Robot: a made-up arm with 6 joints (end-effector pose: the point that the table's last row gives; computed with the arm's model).
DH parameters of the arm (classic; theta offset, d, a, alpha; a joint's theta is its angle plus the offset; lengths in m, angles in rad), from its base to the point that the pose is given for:
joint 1: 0 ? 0 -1.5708
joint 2: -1.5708 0 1.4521 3.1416
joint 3: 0 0 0 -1.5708
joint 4: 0 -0.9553 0 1.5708
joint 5: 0 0.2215 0 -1.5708
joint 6: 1.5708 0 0 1.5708
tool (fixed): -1.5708 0 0 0
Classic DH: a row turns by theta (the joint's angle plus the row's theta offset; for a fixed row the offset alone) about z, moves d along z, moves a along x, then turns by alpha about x.
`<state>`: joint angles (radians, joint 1 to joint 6).
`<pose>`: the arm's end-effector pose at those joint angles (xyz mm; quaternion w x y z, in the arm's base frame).
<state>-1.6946 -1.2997 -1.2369 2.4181 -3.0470 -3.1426</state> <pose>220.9 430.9 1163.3 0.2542 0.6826 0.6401 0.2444</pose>
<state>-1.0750 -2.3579 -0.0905 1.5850 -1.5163 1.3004</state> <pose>-857.3 1591.7 130.2 0.2082 -0.0815 0.2862 -0.9317</pose>
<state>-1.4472 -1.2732 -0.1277 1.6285 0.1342 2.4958</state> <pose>-134.7 1188.0 1955.3 0.6525 0.4076 -0.6323 0.0913</pose>
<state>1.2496 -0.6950 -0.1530 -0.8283 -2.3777 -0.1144</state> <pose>133.5 -73.2 2036.4 0.2391 -0.3762 0.6520 0.6134</pose>
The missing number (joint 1, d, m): 0.5681
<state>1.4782 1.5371 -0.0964 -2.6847 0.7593 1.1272</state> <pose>-78.3 1306.7 -330.3 0.7506 -0.2393 0.5468 -0.2835</pose>
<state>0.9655 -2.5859 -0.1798 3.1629 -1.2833 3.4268</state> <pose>-1019.2 -1083.8 -21.1 0.1722 -0.4681 0.8296 0.2510</pose>
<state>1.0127 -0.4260 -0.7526 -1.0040 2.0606 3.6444</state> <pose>230.5 144.7 1407.0 0.2867 -0.8098 0.2365 -0.4540</pose>
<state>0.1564 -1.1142 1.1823 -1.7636 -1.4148 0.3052</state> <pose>-1759.7 -234.5 2067.2 0.4797 -0.2711 -0.4032 0.7306</pose>
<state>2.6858 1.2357 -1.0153 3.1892 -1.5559 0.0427</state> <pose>-781.9 136.9 309.6 0.3339 0.1834 0.9223 -0.0648</pose>
